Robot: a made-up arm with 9 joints. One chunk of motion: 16 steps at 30 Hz.
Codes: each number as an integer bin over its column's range. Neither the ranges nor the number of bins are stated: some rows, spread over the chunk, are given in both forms.
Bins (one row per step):
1: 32 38 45 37 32 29
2: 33 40 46 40 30 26
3: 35 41 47 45 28 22
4: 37 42 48 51 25 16
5: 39 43 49 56 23 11
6: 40 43 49 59 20 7
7: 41 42 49 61 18 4
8: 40 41 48 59 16 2
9: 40 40 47 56 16 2
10: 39 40 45 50 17 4
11: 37 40 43 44 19 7
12: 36 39 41 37 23 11
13: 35 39 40 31 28 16
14: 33 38 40 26 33 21
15: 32 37 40 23 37 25
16: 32 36 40 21 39 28
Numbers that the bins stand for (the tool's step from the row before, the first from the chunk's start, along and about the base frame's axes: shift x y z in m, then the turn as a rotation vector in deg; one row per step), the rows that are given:
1: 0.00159 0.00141 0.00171 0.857 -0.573 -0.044
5: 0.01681 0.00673 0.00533 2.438 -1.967 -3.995
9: 0.01898 0.00354 0.00352 2.438 -3.051 -5.971
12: 0.01029 0.00248 -0.00190 0.857 -1.967 -3.995
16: 0.00159 -0.00071 -0.00281 -0.473 0.512 -0.263
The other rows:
2: 0.00376 0.00354 0.00262 1.107 -0.882 -0.702
3: 0.00811 0.00460 0.00352 1.523 -1.192 -1.580
4: 0.01246 0.00567 0.00443 2.022 -1.657 -2.898
6: 0.01898 0.00673 0.00533 2.687 -2.432 -4.873
7: 0.02116 0.00567 0.00533 2.854 -2.741 -5.532
8: 0.01898 0.00460 0.00443 2.687 -3.051 -5.971
10: 0.01681 0.00354 0.00171 1.939 -2.896 -5.532
11: 0.01246 0.00354 -0.00010 1.440 -2.587 -4.873
13: 0.00811 0.00248 -0.00281 0.358 -1.192 -2.898
14: 0.00376 0.00141 -0.00281 -0.057 -0.418 -1.800
15: 0.00159 0.00035 -0.00281 -0.307 0.202 -0.922

